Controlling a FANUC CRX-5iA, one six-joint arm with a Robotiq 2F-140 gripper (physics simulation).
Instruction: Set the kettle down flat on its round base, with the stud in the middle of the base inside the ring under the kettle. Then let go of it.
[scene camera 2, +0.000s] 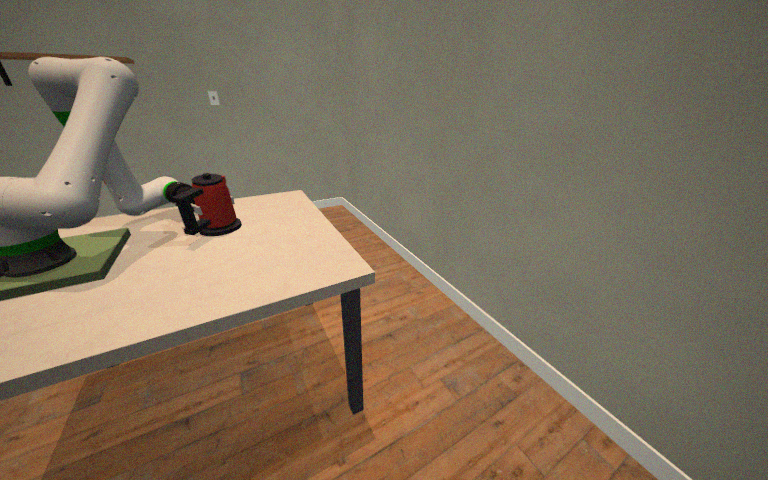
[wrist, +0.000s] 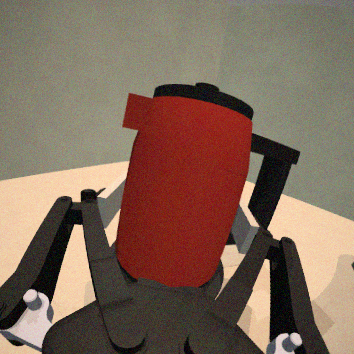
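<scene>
The red kettle (scene camera 2: 215, 202) (wrist: 186, 185) with its black lid is in both views, over its round black base (scene camera 2: 227, 228) (wrist: 218, 278). No gap shows between kettle and base in the scene view; I cannot tell whether it sits fully flat. The stud and the ring are hidden beneath the kettle. My gripper (scene camera 2: 214, 205) (wrist: 179, 193) is shut on the kettle's body, one light finger pad against each side. The kettle's black handle (wrist: 272, 185) is on the right in the wrist view and the red spout (wrist: 136, 112) on the upper left.
The base stands on the pale table top (scene camera 2: 271, 249) (wrist: 25, 205), near its back edge. The arm reaches in from the left, from its green mounting plate (scene camera 2: 110, 249). The table's right edge lies beyond the kettle, and the grey wall (scene camera 2: 481, 141) rises behind.
</scene>
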